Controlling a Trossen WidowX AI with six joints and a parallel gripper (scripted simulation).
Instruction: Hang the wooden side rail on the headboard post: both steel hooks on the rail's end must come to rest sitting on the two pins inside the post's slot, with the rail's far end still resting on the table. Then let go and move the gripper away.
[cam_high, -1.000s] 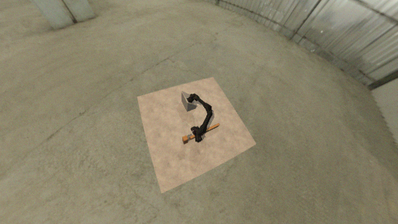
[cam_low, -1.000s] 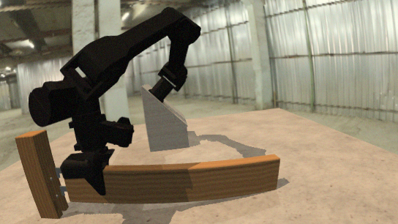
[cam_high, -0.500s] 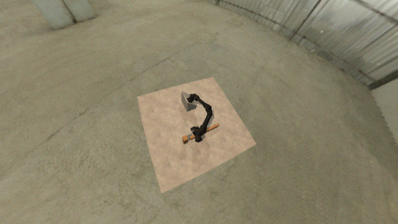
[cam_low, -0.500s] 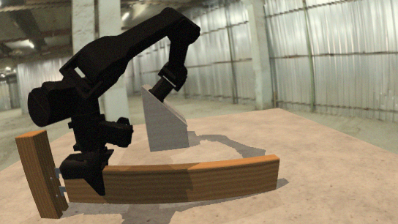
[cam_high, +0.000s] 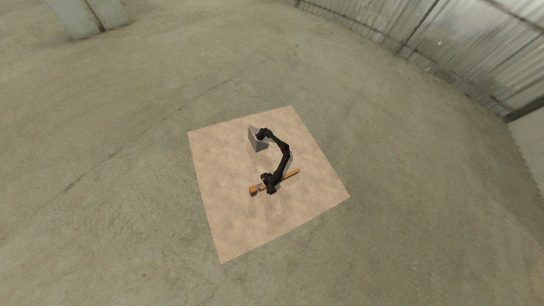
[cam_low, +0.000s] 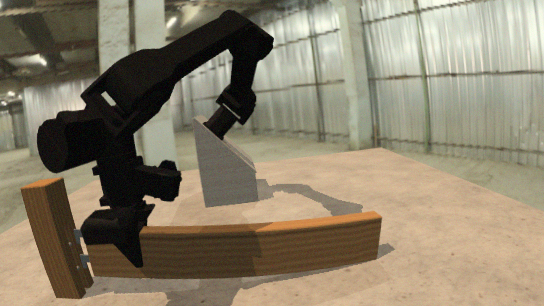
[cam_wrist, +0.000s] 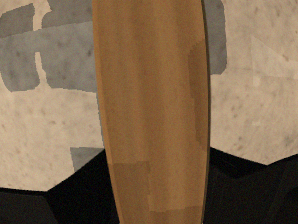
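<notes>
My gripper tip is now 13 cm to the left of the wooden headboard post and 4 cm below it.
</notes>
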